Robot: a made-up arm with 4 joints.
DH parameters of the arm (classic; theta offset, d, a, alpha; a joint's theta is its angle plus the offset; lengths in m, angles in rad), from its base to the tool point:
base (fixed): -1.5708 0.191 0 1.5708
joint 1: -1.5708 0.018 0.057 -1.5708
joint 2: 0 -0.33 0.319 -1.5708
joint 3: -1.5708 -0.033 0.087 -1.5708
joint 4: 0.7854 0 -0.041 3.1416
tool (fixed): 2.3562 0.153 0 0
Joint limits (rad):
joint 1: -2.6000..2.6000
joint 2: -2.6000..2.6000
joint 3: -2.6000..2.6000
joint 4: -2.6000..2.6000
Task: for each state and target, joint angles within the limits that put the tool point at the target. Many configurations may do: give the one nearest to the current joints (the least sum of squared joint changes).
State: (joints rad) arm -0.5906 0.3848 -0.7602 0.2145
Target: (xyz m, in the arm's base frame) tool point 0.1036 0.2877 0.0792
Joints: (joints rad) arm -0.2103 0.7912 -0.0069 0.4380
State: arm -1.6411 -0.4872 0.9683 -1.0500
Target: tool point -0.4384 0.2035 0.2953
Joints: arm -0.9560 -1.3192 1.8995 -1.4152
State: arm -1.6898 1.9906 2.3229 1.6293
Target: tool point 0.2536 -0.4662 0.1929
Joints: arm -2.2214 2.5844 2.2477 1.5984
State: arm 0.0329 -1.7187 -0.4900 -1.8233
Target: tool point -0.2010 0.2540 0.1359
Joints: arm 0.0349 -1.2552 0.0665 -1.7665
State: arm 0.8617 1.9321 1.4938 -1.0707
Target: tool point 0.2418 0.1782 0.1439
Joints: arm 0.5892 2.1422 1.0375 -1.0120
